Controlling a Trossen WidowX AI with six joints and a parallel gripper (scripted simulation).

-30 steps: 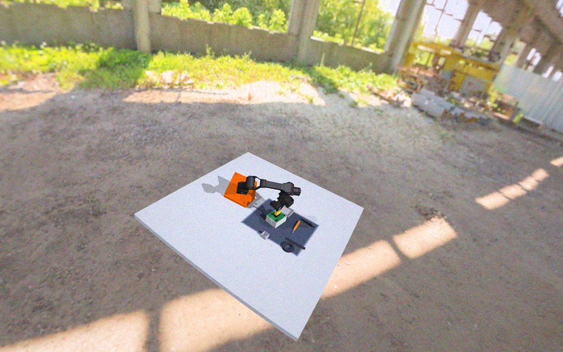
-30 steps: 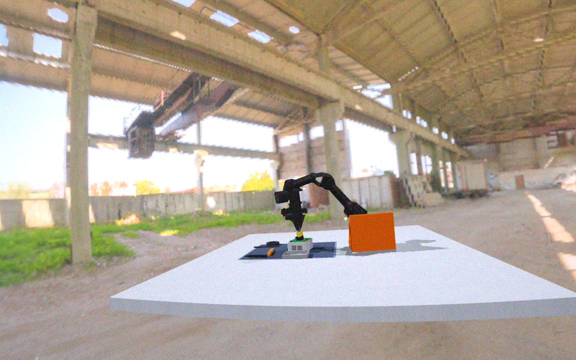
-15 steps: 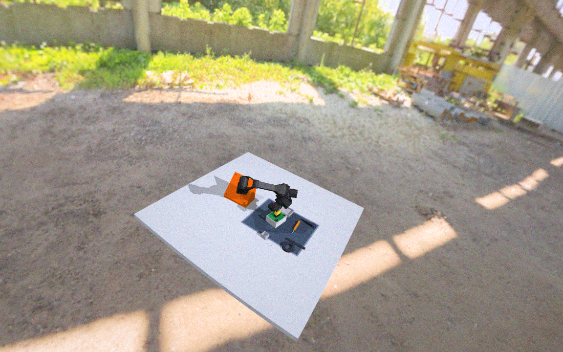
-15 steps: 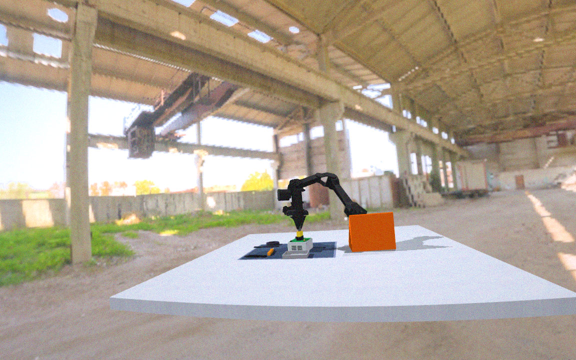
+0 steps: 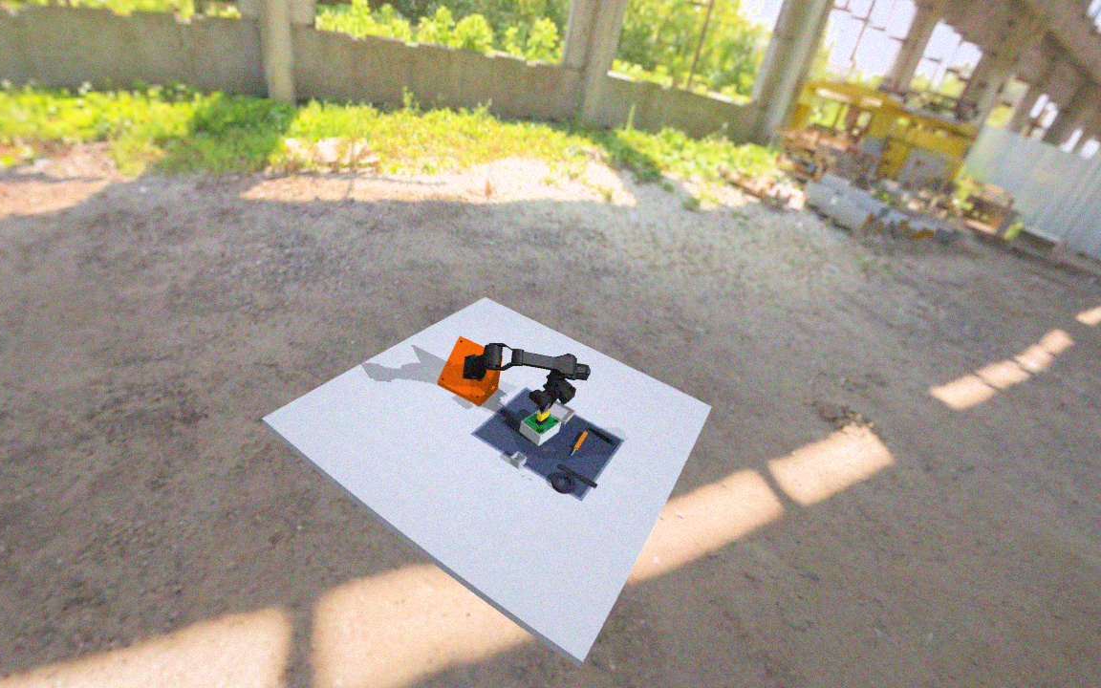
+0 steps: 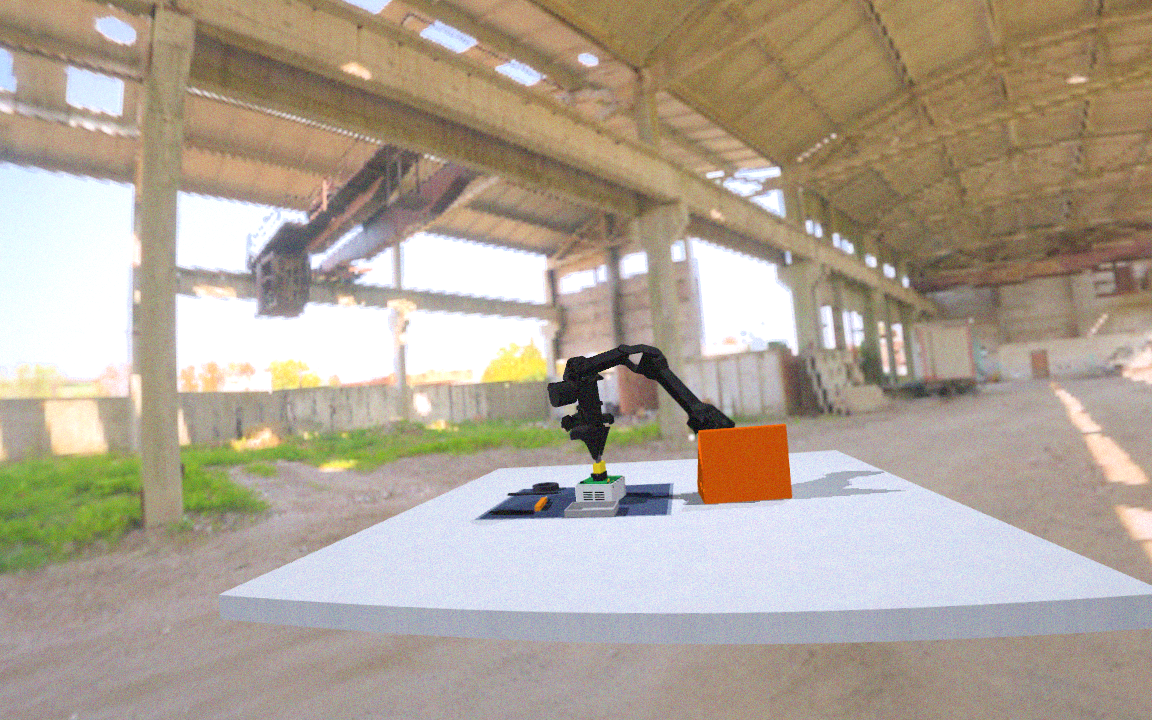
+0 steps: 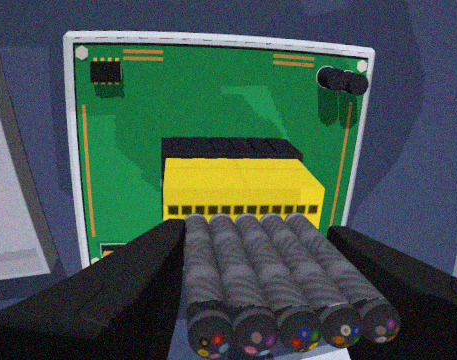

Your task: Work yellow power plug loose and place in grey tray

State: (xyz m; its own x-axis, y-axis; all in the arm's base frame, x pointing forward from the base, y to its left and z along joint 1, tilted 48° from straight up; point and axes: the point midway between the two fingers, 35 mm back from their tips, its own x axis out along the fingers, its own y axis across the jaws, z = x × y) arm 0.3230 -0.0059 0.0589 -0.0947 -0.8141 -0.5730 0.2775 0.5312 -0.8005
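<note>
Right now the yellow power plug is 2 cm below my gripper tip. Round my gripper tip: dark mat (5 cm ahead, 1 cm to the right, 11 cm below); black rod (21 cm ahead, 12 cm to the right, 11 cm below).
</note>
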